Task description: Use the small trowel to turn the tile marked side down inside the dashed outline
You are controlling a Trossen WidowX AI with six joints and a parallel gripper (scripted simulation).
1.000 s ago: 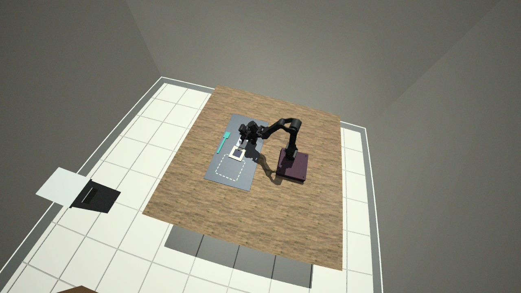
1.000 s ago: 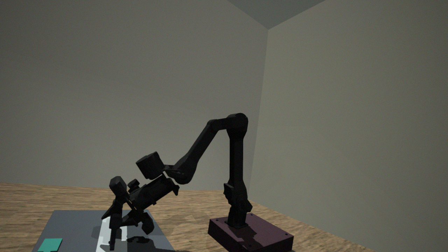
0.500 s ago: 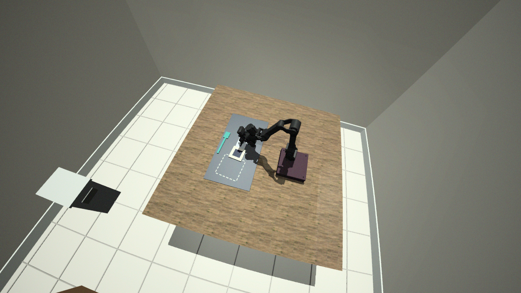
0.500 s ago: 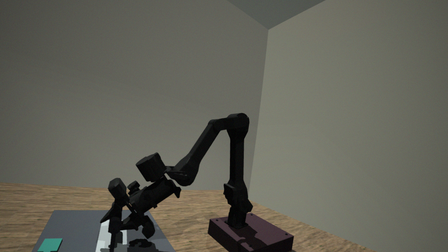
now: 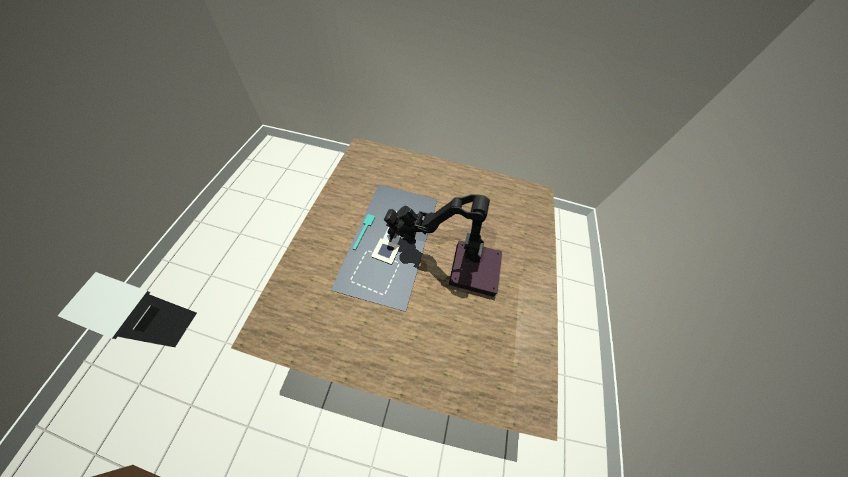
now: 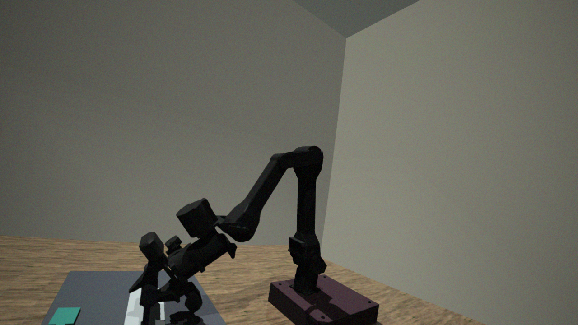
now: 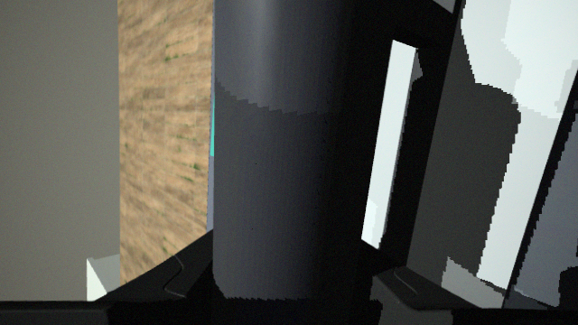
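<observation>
The cream tile is 110 mm to the left of my gripper tip and 50 mm below it. Also, from my gripper tip: teal flat tool: 120 mm ahead, 50 mm below, 10 mm to the right.
</observation>
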